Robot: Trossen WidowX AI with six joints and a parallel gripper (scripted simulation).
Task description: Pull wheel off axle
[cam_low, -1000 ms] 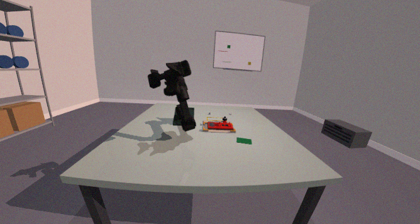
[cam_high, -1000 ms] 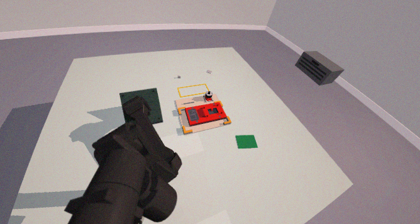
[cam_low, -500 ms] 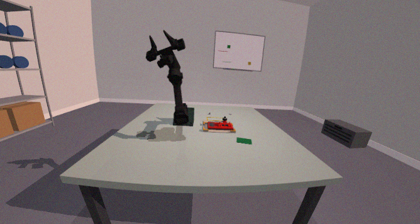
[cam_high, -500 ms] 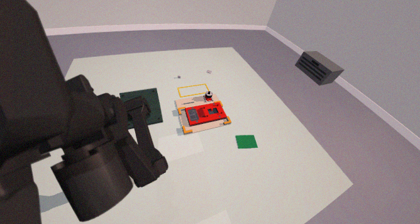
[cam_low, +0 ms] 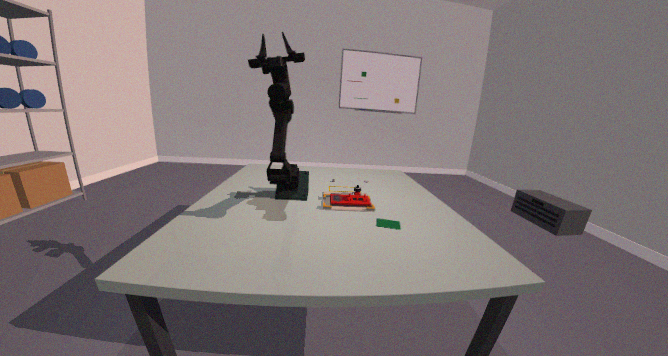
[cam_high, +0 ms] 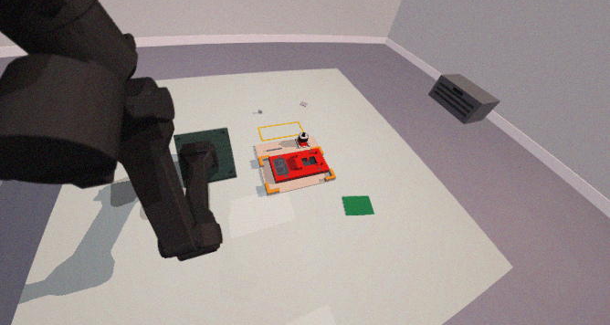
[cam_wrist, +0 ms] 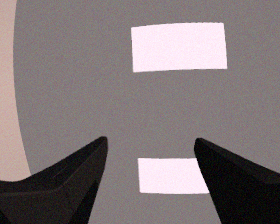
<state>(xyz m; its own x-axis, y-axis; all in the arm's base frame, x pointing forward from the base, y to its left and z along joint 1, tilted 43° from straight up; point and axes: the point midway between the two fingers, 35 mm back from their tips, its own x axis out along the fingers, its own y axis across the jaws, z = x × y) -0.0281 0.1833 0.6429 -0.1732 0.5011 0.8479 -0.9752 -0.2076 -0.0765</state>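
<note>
Right now my gripper tip is 390 mm short of the wheel, 350 mm to the right of it and 660 mm above it. Round my gripper tip: axle: 380 mm ahead, 350 mm to the left, 660 mm below.
</note>
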